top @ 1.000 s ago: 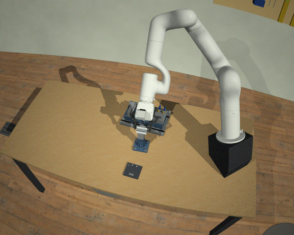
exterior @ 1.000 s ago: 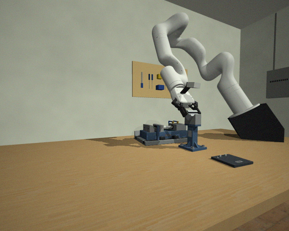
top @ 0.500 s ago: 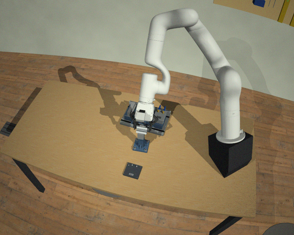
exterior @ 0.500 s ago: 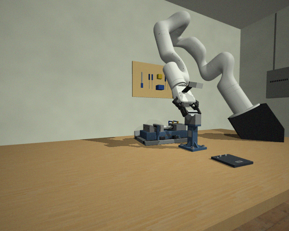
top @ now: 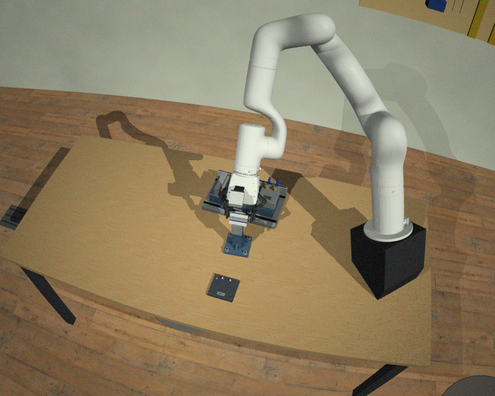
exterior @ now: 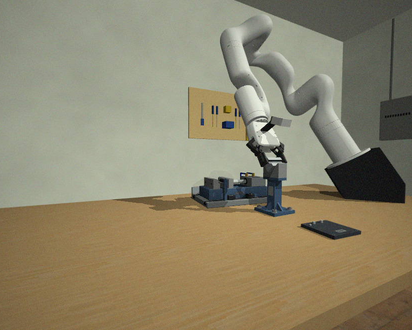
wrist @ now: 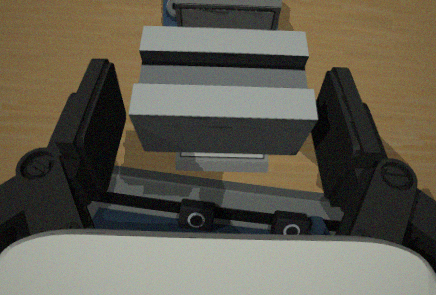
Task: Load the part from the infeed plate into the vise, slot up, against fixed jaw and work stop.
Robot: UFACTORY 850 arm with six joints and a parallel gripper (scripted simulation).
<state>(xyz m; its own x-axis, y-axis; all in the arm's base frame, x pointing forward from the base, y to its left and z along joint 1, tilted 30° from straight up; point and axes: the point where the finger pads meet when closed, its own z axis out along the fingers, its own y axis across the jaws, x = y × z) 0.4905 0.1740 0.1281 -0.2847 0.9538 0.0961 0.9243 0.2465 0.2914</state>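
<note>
Right now my hand is 1 cm to the right of the grey block. The rest, counted from my hand: white cylinder rod: 3 cm ahead, 20 cm to the right, 9 cm below; then air cylinder: 5 cm behind, 20 cm to the right, 9 cm below; then black work stop rod: 11 cm ahead, 15 cm to the right, 8 cm below.
</note>
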